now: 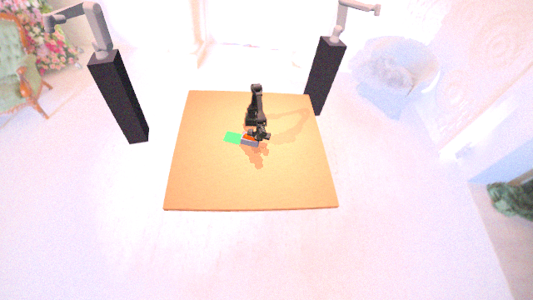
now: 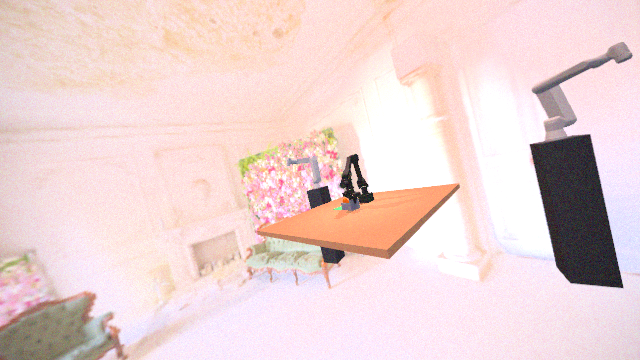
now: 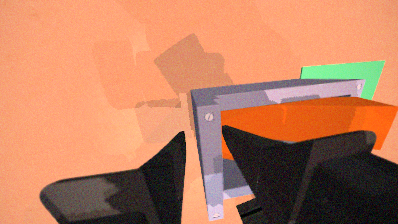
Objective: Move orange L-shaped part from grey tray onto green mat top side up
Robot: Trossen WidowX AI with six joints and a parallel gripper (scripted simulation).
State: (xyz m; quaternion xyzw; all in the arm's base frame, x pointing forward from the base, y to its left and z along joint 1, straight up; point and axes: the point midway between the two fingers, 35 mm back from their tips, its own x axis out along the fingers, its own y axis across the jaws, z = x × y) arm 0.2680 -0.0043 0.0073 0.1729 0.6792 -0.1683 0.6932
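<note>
The orange L-shaped part lies 30 mm behind my gripper tip and 50 mm to the right of it. From my gripper tip the other things lie so: green mat (110 mm behind, 190 mm to the right, 60 mm below).
</note>
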